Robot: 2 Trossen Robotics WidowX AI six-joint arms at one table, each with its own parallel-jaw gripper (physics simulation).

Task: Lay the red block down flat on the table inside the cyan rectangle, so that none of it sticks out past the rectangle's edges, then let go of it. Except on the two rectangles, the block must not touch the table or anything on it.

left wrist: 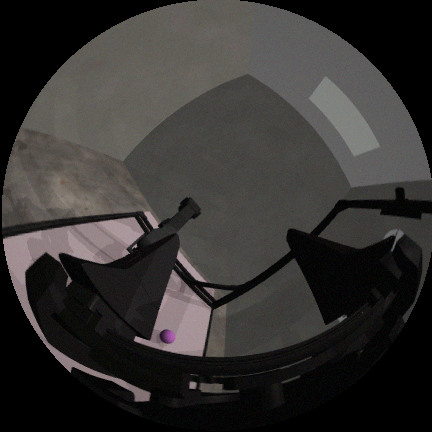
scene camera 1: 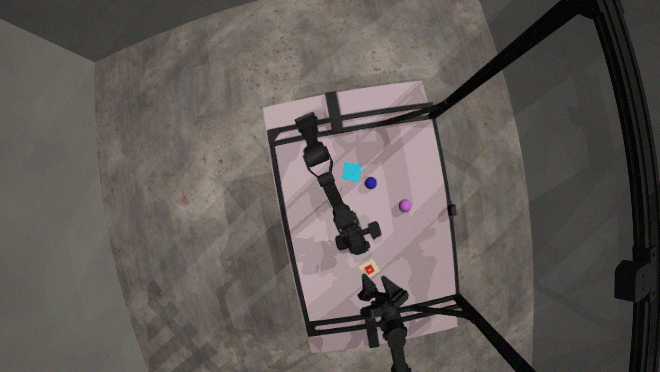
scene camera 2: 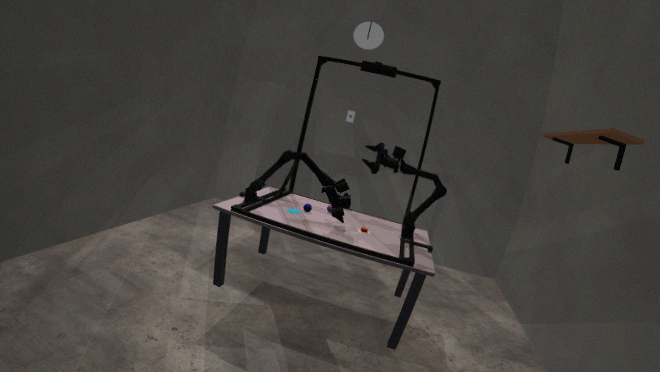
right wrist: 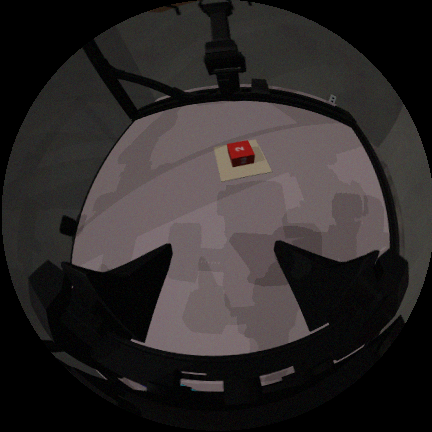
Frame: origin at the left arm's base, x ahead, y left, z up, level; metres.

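Where they show: left gripper, fingertip midpoint: (left wrist: 234,236) (scene camera 1: 372,275) (scene camera 2: 364,152); right gripper, fingertip midpoint: (scene camera 2: 343,218) (right wrist: 223,247); left arm's base, origin of the base link: (scene camera 2: 406,237) (right wrist: 229,90); right arm's base, origin of the base link: (scene camera 1: 308,124) (scene camera 2: 249,201).
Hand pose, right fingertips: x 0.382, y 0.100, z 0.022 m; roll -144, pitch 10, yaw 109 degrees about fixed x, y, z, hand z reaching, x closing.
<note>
Each offset is from my right fingertips to the top centre of the thing. "*": to the spot under its first point.
The red block @(dx -0.134, dy -0.020, dz -0.022 m) (scene camera 1: 369,269) (scene camera 2: 364,229) (right wrist: 241,152) lies flat on the pale yellow rectangle @(* dx -0.109, dy -0.043, dz -0.041 m) (scene camera 1: 374,263) (right wrist: 245,173), with a white number on top. The cyan rectangle @(* dx +0.304, dy +0.034, dz -0.041 m) (scene camera 1: 352,171) (scene camera 2: 294,211) lies in the upper part of the table in scene camera 1, with no block on it. My right gripper (scene camera 1: 359,248) (scene camera 2: 341,217) (right wrist: 223,247) is open and empty, pointing down above the table, between the two rectangles and closer to the block. Its fingertips are hidden in scene camera 1. My left gripper (scene camera 2: 365,154) (left wrist: 234,236) is open and empty, high above the table.
A dark blue ball @(dx +0.250, dy -0.041, dz +0.010 m) (scene camera 1: 370,183) (scene camera 2: 307,207) sits close beside the cyan rectangle. A purple ball @(dx +0.144, dy -0.185, dz +0.014 m) (scene camera 1: 405,205) (scene camera 2: 330,208) (left wrist: 167,336) stands farther right in scene camera 1. A black frame (scene camera 1: 289,239) runs around the table, with posts rising from it.
</note>
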